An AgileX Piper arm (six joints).
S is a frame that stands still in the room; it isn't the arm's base.
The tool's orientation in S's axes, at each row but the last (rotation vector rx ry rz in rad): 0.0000, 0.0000, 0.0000; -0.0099, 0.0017, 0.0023; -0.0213, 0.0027, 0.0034; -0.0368, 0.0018, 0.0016; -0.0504, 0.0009, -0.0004; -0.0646, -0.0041, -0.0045; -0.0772, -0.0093, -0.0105; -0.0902, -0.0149, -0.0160; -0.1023, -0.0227, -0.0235; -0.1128, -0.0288, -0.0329; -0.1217, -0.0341, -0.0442; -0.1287, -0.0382, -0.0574
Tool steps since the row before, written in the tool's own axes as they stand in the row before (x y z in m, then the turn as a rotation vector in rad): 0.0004, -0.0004, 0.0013, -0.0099, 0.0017, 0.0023; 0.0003, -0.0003, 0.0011, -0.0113, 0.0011, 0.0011; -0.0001, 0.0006, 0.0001, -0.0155, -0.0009, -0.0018; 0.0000, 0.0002, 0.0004, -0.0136, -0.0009, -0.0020; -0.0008, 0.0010, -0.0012, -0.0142, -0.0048, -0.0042; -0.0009, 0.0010, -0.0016, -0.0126, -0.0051, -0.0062; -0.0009, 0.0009, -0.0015, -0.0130, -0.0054, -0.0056; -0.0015, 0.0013, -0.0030, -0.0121, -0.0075, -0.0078; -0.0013, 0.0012, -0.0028, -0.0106, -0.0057, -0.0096; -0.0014, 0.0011, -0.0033, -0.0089, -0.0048, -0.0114; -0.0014, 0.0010, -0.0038, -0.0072, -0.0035, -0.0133; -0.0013, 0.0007, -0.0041, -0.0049, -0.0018, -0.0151
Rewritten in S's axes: 0.0004, -0.0004, 0.0013, -0.0099, 0.0017, 0.0023; 0.0003, -0.0003, 0.0011, -0.0113, 0.0011, 0.0011; -0.0001, 0.0006, 0.0001, -0.0155, -0.0010, -0.0017; 0.0000, 0.0002, 0.0004, -0.0136, -0.0010, -0.0019; -0.0008, 0.0009, -0.0012, -0.0142, -0.0050, -0.0039; -0.0009, 0.0009, -0.0017, -0.0126, -0.0054, -0.0059; -0.0009, 0.0008, -0.0016, -0.0130, -0.0057, -0.0053; -0.0014, 0.0010, -0.0031, -0.0121, -0.0080, -0.0073; -0.0012, 0.0009, -0.0029, -0.0105, -0.0064, -0.0092; -0.0013, 0.0008, -0.0034, -0.0088, -0.0058, -0.0111; -0.0012, 0.0006, -0.0039, -0.0069, -0.0048, -0.0130; -0.0011, 0.0002, -0.0042, -0.0045, -0.0035, -0.0149
